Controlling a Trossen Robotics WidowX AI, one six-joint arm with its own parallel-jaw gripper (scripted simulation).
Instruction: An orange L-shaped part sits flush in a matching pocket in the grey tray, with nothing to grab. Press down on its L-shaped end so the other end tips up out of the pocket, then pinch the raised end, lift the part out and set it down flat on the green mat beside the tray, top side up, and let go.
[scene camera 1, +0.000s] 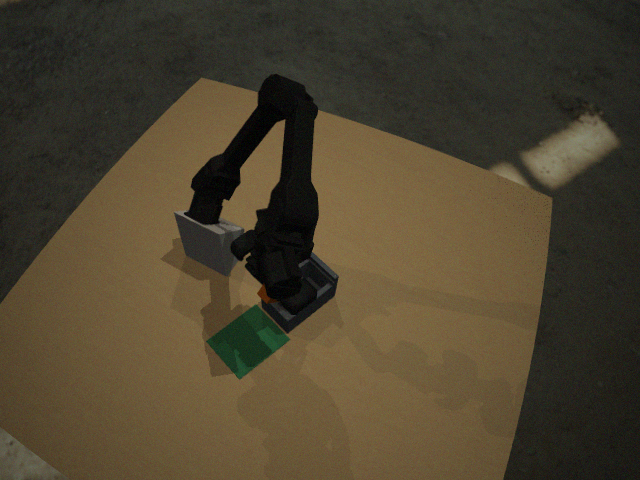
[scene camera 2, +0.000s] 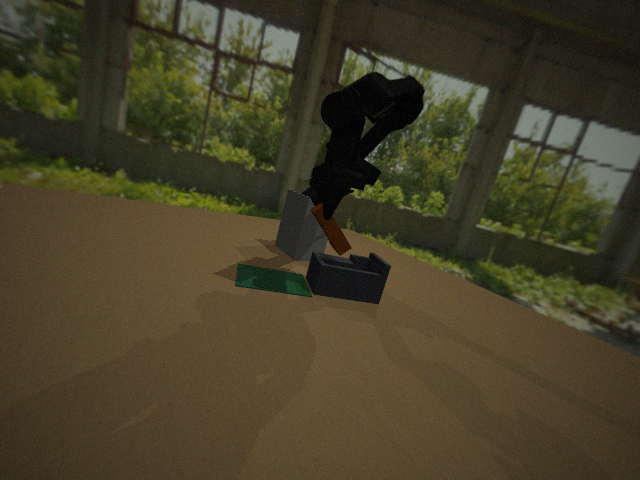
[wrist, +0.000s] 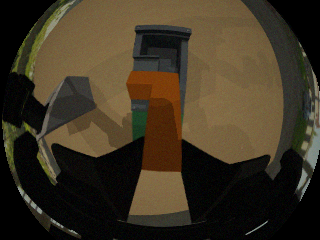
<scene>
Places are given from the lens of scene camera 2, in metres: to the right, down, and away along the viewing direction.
my gripper (scene camera 2: 324, 218): 0.01, -0.04, 0.60
orange L-shaped part (scene camera 2: 336, 238): 0.03, 0.00, 0.60
green mat (scene camera 2: 248, 276): -0.14, 0.07, 0.60
</scene>
